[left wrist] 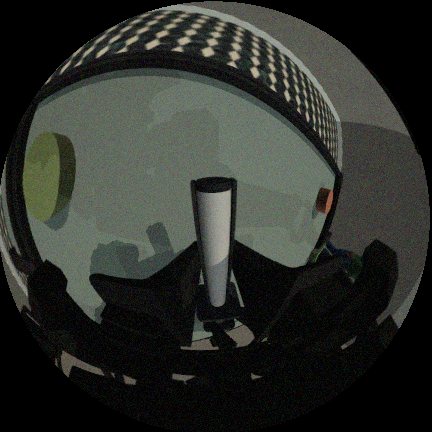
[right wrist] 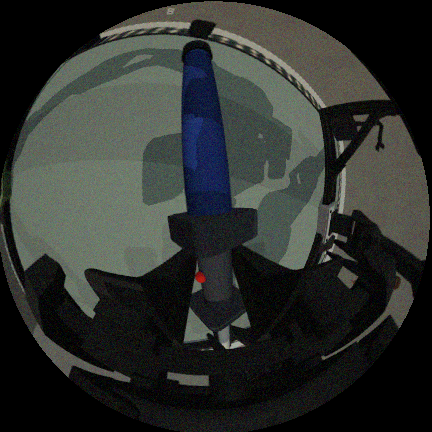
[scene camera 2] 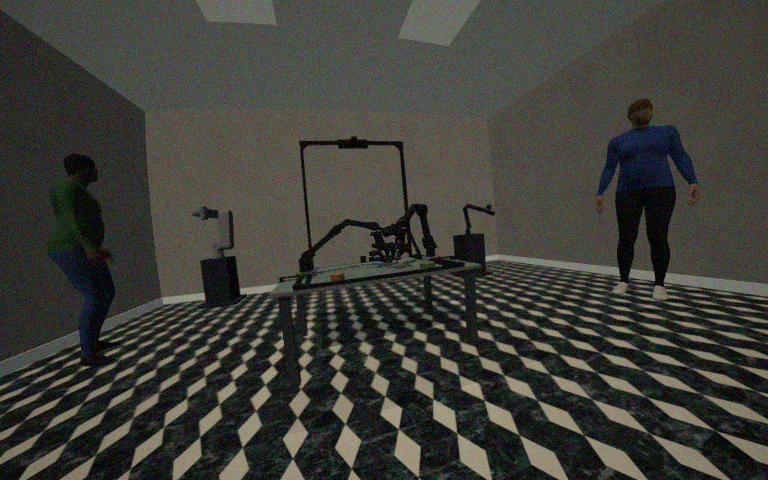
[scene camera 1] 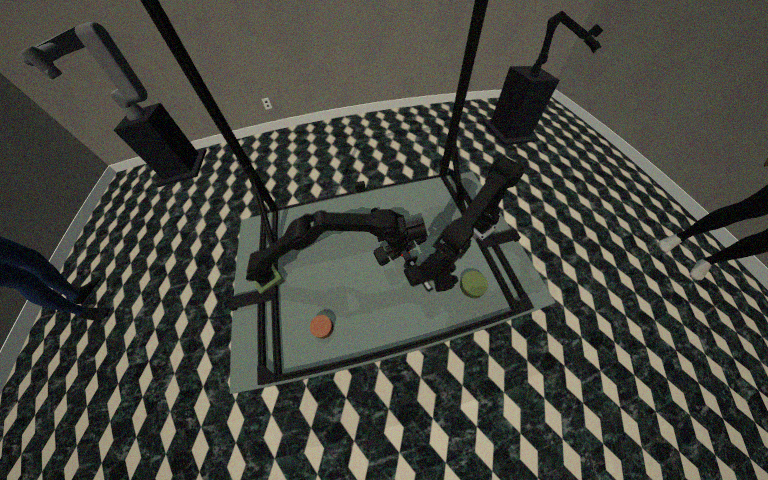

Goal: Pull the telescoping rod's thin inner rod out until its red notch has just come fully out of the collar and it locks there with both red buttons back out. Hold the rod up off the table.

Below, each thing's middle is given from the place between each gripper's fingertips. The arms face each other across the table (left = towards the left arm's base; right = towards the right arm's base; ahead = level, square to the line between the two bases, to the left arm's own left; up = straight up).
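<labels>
My left hand is 3 cm to the left of the thin inner rod (left wrist: 213,198) and 15 cm past it. As for the telescoping rod (right wrist: 210,227), that one's 4 cm to the right of my left hand and 16 cm behind it.
My right hand is 1 cm below the thin inner rod, 1 cm to the left of it and 2 cm past it, while the telescoping rod is 1 cm above my right hand, 2 cm to the right of it and 3 cm behind it.
</labels>
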